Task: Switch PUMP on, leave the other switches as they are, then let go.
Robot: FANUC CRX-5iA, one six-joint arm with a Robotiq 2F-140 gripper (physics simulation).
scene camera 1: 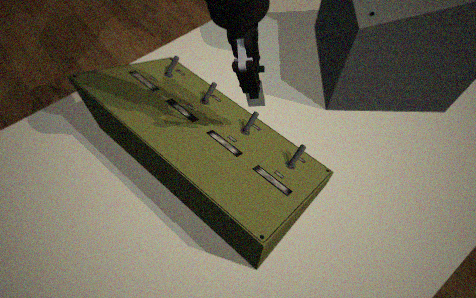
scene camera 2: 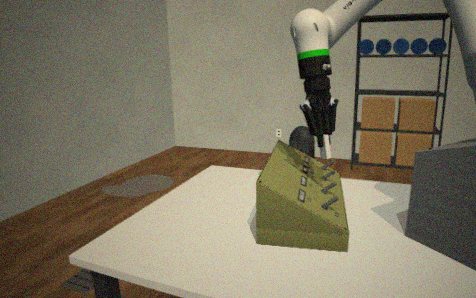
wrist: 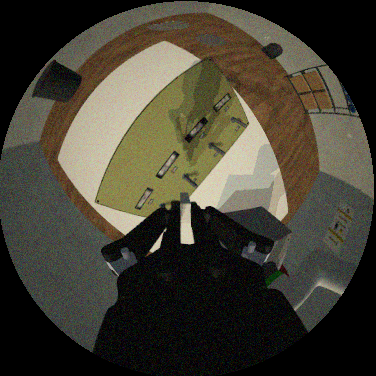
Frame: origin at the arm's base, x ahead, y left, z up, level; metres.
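Seen in the pictures: gripper, fingertip midpoint: [scene camera 1: 256,102] [scene camera 2: 325,158] [wrist: 183,199].
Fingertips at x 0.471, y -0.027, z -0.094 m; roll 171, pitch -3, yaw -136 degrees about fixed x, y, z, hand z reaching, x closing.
Note:
Pixels of each thing's middle, then the offset from my fingertips to it. Level surfaces: height alone.
- olive sloped switch panel, body centre: [scene camera 1: 202,144] [wrist: 177,145] [scene camera 2: 301,192] 0.147 m down, 0.080 m ahead, 0.076 m right
- PUMP lever, body centre: [scene camera 1: 251,121] [wrist: 190,181] [scene camera 2: 330,186] 0.099 m down, 0.016 m back, 0.024 m right
- VALVE lever, body centre: [scene camera 1: 297,154] [scene camera 2: 331,201] 0.099 m down, 0.026 m back, 0.095 m left
- FAN lever, body centre: [scene camera 1: 209,91] [wrist: 217,149] 0.099 m down, 0.005 m back, 0.144 m right
- white table, surface height: 0.213 m down
The olive sloped switch panel [scene camera 1: 185,155] [scene camera 2: 295,217] [wrist: 127,155] stands on the table. Its four grey levers all lean toward the low edge, away from the small ON marks. The PUMP lever [scene camera 1: 249,123] [scene camera 2: 328,188] [wrist: 190,180] is second from the near end in scene camera 1, between the VALVE lever [scene camera 1: 296,156] [scene camera 2: 330,203] and the FAN lever [scene camera 1: 209,93] [wrist: 217,148]. The label lettering is blurred. My gripper [scene camera 1: 255,95] [scene camera 2: 324,151] [wrist: 183,199] is shut and empty, raised above the low-edge side and apart from the levers. The VALVE lever is mostly hidden in the wrist view.
A big grey block [scene camera 1: 395,70] [scene camera 2: 442,195] stands on the low-edge side of the panel, beyond the gripper. The white table [scene camera 1: 380,200] [scene camera 2: 175,225] carries the panel. A shelf rack [scene camera 2: 356,95] and a dark rounded object [scene camera 2: 301,140] are in the background.

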